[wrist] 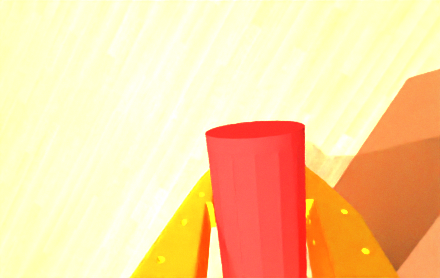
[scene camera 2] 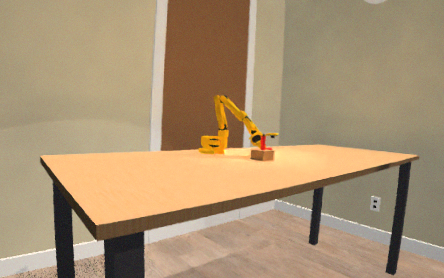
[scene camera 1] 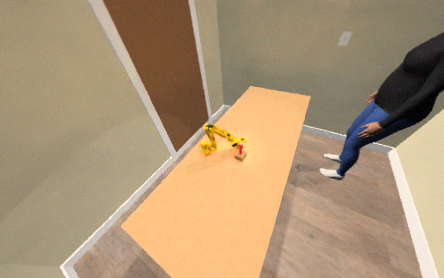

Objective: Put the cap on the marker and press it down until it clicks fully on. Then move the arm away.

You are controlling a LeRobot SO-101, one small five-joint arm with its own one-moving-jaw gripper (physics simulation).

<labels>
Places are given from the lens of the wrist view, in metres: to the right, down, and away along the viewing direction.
red cap (wrist: pixel 257 169): 0.01, 0.01, 0.04
brown block (wrist: pixel 385 183): 0.05, 0.01, 0.06
The marked spots on the brown block and the red cap are 0.05 m apart.
</labels>
